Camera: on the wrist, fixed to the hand. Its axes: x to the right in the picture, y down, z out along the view.
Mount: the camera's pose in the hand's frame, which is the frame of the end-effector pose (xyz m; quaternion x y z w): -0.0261 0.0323 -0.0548 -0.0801 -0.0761 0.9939 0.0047
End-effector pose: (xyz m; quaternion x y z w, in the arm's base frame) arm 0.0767 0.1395 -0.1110 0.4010 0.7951 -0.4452 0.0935
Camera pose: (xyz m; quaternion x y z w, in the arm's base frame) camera 0.1287 0.1770 -0.0861 0.7508 -0.3663 0.1240 0.5356
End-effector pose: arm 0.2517 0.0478 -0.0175 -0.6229 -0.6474 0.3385 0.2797
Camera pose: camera 0.3164 0.0266 -0.0077 0.6430 -0.5677 -0.2751 0.4343
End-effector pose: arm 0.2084 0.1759 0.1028 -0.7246 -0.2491 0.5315 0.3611
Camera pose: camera 0.2516 0.1224 0.1023 0.2395 -0.6489 -0.3966 0.6035
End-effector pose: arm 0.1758 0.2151 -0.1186 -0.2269 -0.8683 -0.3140 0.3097
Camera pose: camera 0.2349 0.1949 -0.0898 -0.9128 0.2230 0.2541 0.2293
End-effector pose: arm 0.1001 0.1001 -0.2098 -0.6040 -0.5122 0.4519 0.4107
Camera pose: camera 0.1593 0.0680 -0.2236 0.5104 -0.5304 -0.4152 0.5345
